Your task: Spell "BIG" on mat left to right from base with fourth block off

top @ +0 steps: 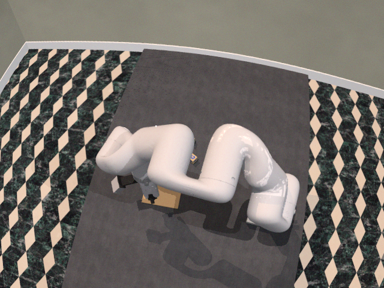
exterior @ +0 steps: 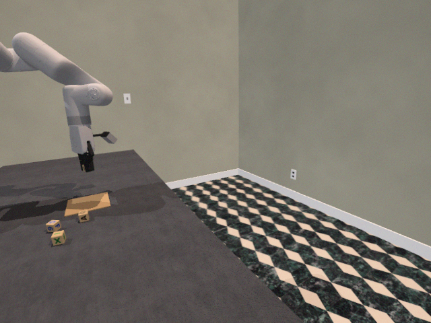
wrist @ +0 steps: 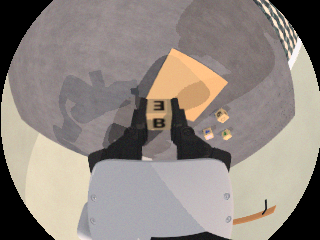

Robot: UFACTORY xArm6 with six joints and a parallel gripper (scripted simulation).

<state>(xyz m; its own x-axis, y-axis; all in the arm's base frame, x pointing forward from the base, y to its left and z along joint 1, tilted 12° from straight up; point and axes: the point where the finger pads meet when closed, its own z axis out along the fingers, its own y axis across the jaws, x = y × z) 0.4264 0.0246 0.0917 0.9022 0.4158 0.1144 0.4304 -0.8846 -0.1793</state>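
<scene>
Right now my hand is 120 mm above the tan mat, 70 mm to the left of it and 20 mm past it. Round my hand: B block (10 mm below); G block (210 mm to the right, 110 mm below, 100 mm behind).
</scene>
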